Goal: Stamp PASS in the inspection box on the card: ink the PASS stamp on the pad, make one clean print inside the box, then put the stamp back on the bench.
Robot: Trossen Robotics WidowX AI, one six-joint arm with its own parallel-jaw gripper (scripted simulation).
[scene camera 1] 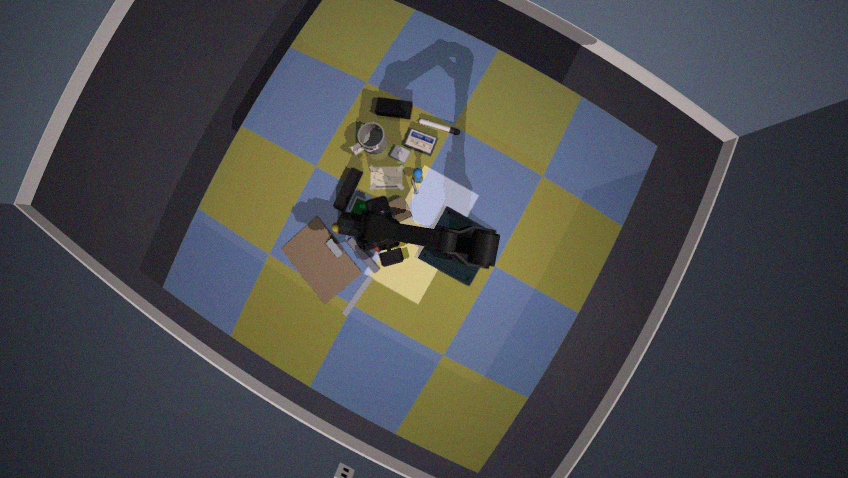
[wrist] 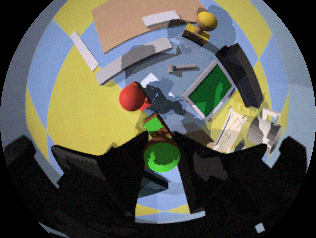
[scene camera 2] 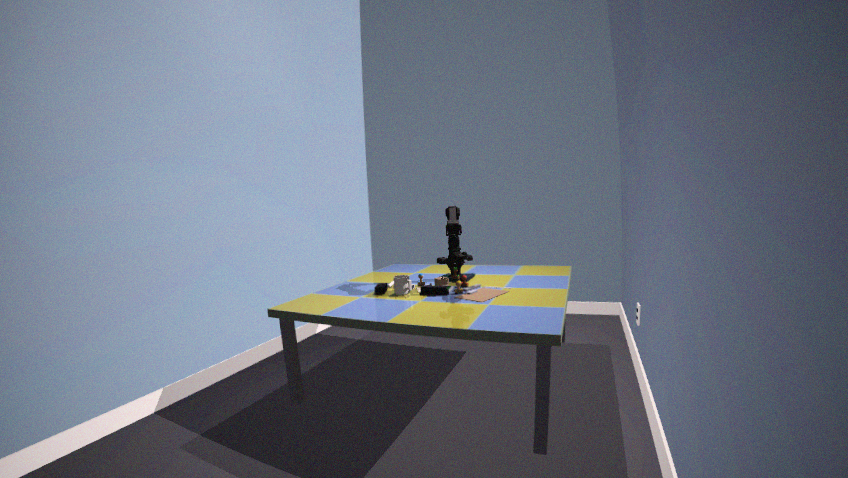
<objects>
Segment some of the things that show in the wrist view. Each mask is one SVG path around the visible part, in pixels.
My gripper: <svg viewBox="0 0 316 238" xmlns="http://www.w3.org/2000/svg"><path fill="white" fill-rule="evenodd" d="M4 148L9 175L29 212L45 227L70 238L262 238L287 212L308 169L307 150L291 136L281 140L277 148L281 155L270 168L262 160L267 144L222 154L173 131L174 142L181 150L177 165L191 215L204 211L206 216L178 223L139 224L125 221L123 216L134 217L149 131L98 156L53 144L50 151L64 172L57 181L58 188L37 164L36 148L27 136L21 135ZM255 225L262 224L266 231L256 231Z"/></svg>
A green-knobbed stamp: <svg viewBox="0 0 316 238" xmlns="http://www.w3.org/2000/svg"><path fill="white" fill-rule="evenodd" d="M155 111L154 114L147 116L142 124L142 127L149 131L149 135L153 138L145 144L143 160L145 160L147 167L153 169L154 172L173 171L173 168L177 167L181 150L179 150L178 144L174 142L173 132L167 127L165 120L161 118L158 111Z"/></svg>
A mug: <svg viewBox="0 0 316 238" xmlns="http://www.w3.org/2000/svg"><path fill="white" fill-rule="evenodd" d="M263 108L262 116L256 116L254 122L251 123L247 139L252 144L255 144L255 146L256 144L258 146L262 143L267 144L266 154L270 156L281 139L281 130L283 130L279 126L281 112L272 111L270 108ZM267 114L270 114L270 116L274 115L275 123L272 123L272 120L267 119Z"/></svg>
A long black box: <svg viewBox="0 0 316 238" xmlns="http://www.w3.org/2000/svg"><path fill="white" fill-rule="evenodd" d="M223 46L215 54L215 57L219 59L224 70L227 70L228 75L234 80L240 98L243 99L244 106L259 108L263 102L263 92L260 91L258 78L256 78L256 73L254 73L246 53L243 53L239 43L235 43L235 45L230 47Z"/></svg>
</objects>
